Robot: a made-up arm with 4 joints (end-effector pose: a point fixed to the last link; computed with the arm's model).
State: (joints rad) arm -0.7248 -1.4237 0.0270 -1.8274
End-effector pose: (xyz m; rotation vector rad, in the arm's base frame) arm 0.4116 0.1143 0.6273 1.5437 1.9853 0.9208
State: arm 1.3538 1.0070 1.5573 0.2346
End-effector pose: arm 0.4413 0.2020 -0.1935 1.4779 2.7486 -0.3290
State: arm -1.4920 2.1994 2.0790 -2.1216
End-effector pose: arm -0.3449 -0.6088 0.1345 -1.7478 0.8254 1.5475
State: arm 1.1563 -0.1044 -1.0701 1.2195
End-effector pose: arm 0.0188 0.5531 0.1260 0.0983 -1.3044 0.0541
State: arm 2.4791 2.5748 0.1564 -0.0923
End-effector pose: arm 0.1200 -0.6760 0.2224 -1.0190 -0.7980 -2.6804
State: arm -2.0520 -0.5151 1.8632 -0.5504
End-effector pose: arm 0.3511 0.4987 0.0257 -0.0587 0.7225 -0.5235
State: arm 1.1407 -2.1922 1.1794 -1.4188
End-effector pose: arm -0.6382 -0.3823 0.2650 1.7261 -0.5010 1.4248
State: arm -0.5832 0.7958 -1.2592 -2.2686
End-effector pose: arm -0.2866 0.2642 -0.3009 0.0951 -2.0356 0.9623
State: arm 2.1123 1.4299 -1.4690 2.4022
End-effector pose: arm 0.4631 -0.1374 0.3960 -1.6735 -2.3164 -1.1194
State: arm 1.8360 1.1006 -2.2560 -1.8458
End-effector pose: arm 0.5593 0.0452 0.1494 1.3271 1.9886 -0.2315
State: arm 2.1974 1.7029 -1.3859 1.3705
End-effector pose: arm 0.3907 -0.3569 0.4228 -0.8925 -1.5483 -1.7816
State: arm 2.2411 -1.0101 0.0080 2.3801
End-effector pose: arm -0.4344 0.2578 -0.3809 -1.1221 1.4976 0.0826
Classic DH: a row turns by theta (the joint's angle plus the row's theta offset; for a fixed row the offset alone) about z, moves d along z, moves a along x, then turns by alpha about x. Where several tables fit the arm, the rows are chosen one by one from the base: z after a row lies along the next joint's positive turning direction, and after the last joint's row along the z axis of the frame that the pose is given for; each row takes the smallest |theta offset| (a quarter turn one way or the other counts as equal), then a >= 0, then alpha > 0; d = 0 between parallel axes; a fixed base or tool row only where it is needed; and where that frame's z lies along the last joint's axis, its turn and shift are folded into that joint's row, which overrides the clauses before.
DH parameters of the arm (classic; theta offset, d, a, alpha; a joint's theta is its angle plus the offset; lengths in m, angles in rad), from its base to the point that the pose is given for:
base (fixed): 0 0.06 0 1.5708
joint 1: 1.5708 0.098 0.082 -1.5708
joint 2: 0 0.075 -0.144 1.5708
joint 3: -0.4158 0 0.0842 0
joint 4: -1.155 -0.64 0.058 -1.5708
tool (fixed): 0 -0.012 0 0

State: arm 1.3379 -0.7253 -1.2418 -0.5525
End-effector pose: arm -0.3471 0.5170 0.1262 0.0034 0.4361 0.7314
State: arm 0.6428 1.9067 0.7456 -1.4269
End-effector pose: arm 0.2394 -0.4130 -0.3678 -1.5039 0.0261 -1.1722
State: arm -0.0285 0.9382 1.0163 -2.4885
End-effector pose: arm -0.1434 0.1728 -0.4492 -0.7701 1.3805 -0.6780
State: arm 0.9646 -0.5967 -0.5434 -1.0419
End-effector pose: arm -0.2694 0.5176 0.2237 0.1767 0.6019 0.5798
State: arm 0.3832 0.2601 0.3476 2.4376
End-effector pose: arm -0.0696 0.5131 -0.0868 0.1460 3.0887 -0.3767
